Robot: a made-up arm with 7 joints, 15 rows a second.
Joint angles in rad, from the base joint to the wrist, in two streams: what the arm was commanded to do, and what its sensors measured. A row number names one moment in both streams.
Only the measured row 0 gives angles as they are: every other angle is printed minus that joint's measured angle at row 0.
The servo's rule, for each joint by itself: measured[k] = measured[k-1] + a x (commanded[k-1-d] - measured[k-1]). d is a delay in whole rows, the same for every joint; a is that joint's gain. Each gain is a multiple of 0.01, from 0.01 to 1. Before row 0 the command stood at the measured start. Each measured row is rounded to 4 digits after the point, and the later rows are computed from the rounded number. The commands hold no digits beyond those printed.
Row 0, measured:
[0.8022 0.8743 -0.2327 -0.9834 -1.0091 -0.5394 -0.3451]
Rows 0 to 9, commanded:
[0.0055 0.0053 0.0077 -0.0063 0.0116 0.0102 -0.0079]
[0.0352 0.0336 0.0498 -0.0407 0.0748 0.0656 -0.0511]
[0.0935 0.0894 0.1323 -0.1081 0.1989 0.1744 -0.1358]
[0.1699 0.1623 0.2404 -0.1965 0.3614 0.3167 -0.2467]
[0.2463 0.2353 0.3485 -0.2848 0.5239 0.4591 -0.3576]
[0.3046 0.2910 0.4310 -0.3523 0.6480 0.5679 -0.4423]
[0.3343 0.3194 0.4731 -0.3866 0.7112 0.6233 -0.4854]
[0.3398 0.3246 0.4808 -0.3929 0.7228 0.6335 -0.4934]
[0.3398 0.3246 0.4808 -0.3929 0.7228 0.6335 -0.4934]
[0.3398 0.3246 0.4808 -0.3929 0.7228 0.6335 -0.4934]
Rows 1 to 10, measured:
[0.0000 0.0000 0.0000 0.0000 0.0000 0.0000 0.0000]
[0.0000 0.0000 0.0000 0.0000 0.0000 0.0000 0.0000]
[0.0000 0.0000 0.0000 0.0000 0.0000 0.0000 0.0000]
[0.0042 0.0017 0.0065 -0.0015 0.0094 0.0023 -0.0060]
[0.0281 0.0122 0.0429 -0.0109 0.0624 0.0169 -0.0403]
[0.0785 0.0377 0.1180 -0.0342 0.1730 0.0531 -0.1129]
[0.1489 0.0788 0.2208 -0.0732 0.3256 0.1137 -0.2146]
[0.2239 0.1304 0.3281 -0.1240 0.4862 0.1931 -0.3233]
[0.2860 0.1834 0.4145 -0.1788 0.6173 0.2793 -0.4137]
[0.3232 0.2283 0.4637 -0.2287 0.6934 0.3584 -0.4682]
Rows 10 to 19, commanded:
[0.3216 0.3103 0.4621 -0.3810 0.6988 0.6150 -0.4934]
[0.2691 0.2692 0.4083 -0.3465 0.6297 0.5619 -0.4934]
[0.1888 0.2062 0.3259 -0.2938 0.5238 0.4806 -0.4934]
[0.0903 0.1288 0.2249 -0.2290 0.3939 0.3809 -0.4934]
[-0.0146 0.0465 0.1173 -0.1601 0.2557 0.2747 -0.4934]
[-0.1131 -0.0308 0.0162 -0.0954 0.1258 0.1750 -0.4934]
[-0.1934 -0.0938 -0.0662 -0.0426 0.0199 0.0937 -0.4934]
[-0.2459 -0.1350 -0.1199 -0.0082 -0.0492 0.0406 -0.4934]
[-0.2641 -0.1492 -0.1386 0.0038 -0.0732 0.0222 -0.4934]
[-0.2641 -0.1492 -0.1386 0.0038 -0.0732 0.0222 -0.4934]
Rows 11 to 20, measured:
[0.3360 0.2601 0.4781 -0.2681 0.7172 0.4217 -0.4874]
[0.3389 0.2814 0.4804 -0.2981 0.7217 0.4704 -0.4920]
[0.3396 0.2957 0.4807 -0.3209 0.7226 0.5079 -0.4931]
[0.3257 0.3005 0.4651 -0.3353 0.7033 0.5325 -0.4933]
[0.2821 0.2902 0.4174 -0.3380 0.6437 0.5393 -0.4934]
[0.2103 0.2625 0.3405 -0.3274 0.5466 0.5258 -0.4934]
[0.1179 0.2184 0.2434 -0.3038 0.4229 0.4925 -0.4934]
[0.0159 0.1617 0.1375 -0.2693 0.2875 0.4424 -0.4934]
[-0.0834 0.0982 0.0356 -0.2276 0.1565 0.3809 -0.4934]
[-0.1681 0.0348 -0.0499 -0.1832 0.0459 0.3148 -0.4934]

